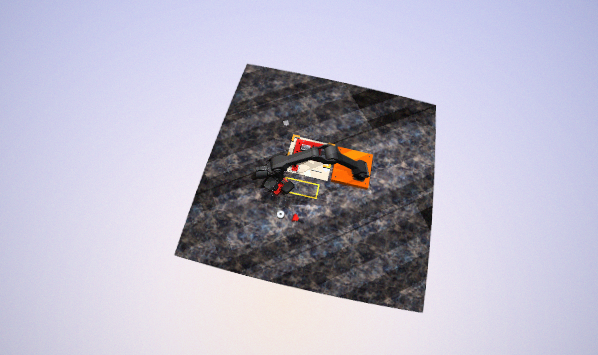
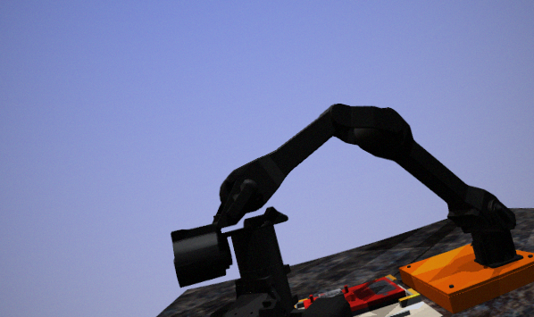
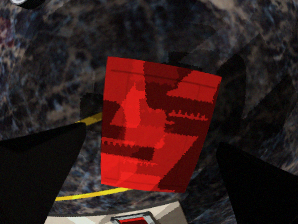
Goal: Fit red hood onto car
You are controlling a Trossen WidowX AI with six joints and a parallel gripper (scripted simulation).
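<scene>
Right now my gripper tip is 1 cm above the red hood. Round my gripper tip: grey wheel (7 cm behind, 15 cm to the left, 2 cm below); white jig (11 cm behind, 23 cm to the right, 2 cm below).
</scene>
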